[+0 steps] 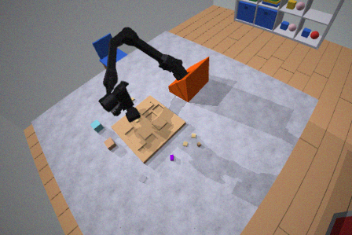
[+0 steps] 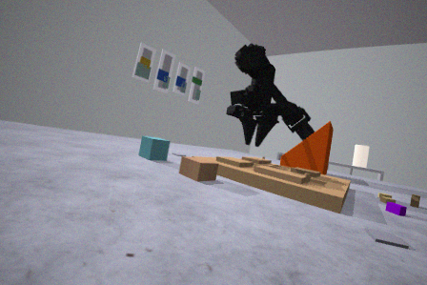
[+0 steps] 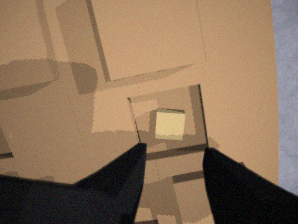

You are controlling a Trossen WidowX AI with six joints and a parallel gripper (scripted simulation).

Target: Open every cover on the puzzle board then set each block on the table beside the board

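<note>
My gripper tip is 5 cm to the right of the tan puzzle board, 5 cm above it and 2 cm past it. Round my gripper tip: cyan block: 19 cm ahead, 13 cm to the right, 5 cm below; then small brown block: 34 cm to the left, 15 cm behind, 6 cm below; then purple block: 30 cm to the left, 6 cm below, 2 cm behind.
</note>
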